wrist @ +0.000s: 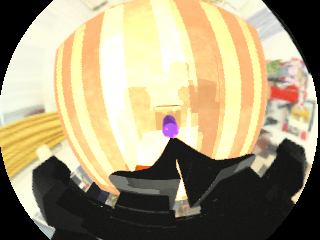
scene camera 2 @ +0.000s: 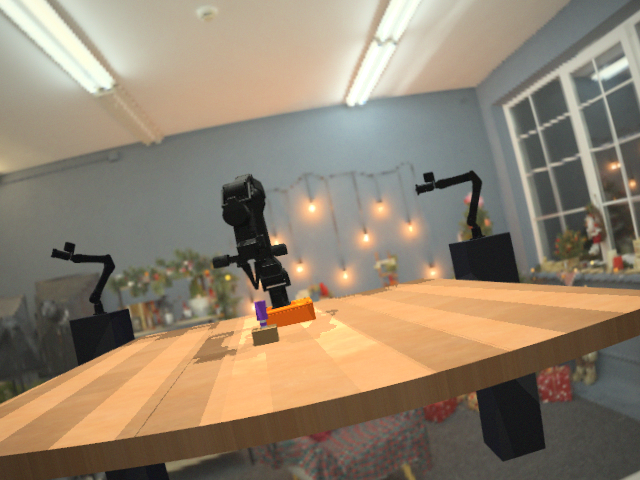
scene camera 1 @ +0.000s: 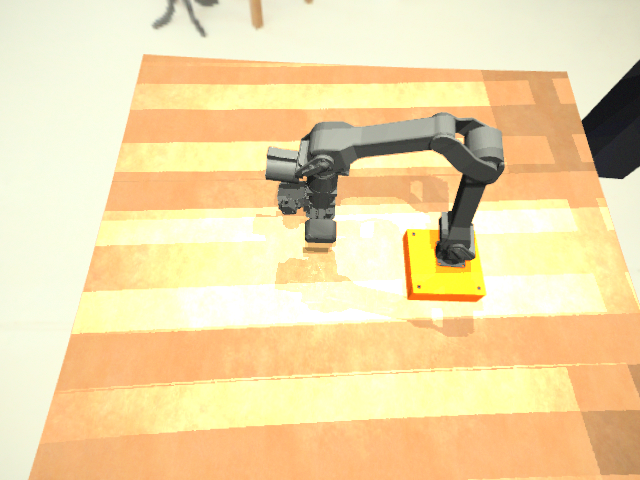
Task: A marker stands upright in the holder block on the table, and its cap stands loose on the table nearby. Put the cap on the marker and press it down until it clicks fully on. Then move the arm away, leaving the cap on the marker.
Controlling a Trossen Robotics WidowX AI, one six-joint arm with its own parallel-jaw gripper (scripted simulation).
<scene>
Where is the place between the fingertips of my gripper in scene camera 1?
319,218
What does my gripper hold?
Nothing.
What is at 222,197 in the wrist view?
My gripper.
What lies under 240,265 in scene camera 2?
My gripper.
</scene>
